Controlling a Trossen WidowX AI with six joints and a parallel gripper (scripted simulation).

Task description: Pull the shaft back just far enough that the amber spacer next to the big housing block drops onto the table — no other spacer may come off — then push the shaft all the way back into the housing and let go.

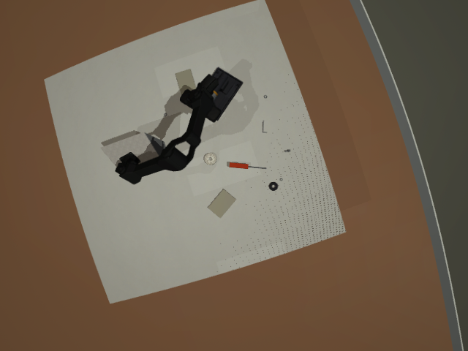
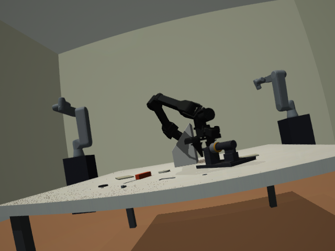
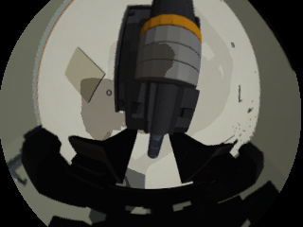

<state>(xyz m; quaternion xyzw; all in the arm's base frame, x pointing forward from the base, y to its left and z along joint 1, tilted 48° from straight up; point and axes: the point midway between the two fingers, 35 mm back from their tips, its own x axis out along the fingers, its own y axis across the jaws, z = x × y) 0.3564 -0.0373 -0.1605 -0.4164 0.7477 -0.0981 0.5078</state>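
The dark shaft is 4 cm ahead of my gripper tip, 2 cm to the left of it and 3 cm above it. Also, from my gripper tip: red-handled screwdriver: 8 cm ahead, 33 cm to the right, 4 cm below; then black fixture plate: 11 cm ahead, 7 cm to the left; then amber spacer: 8 cm ahead, 5 cm to the left, 3 cm above.
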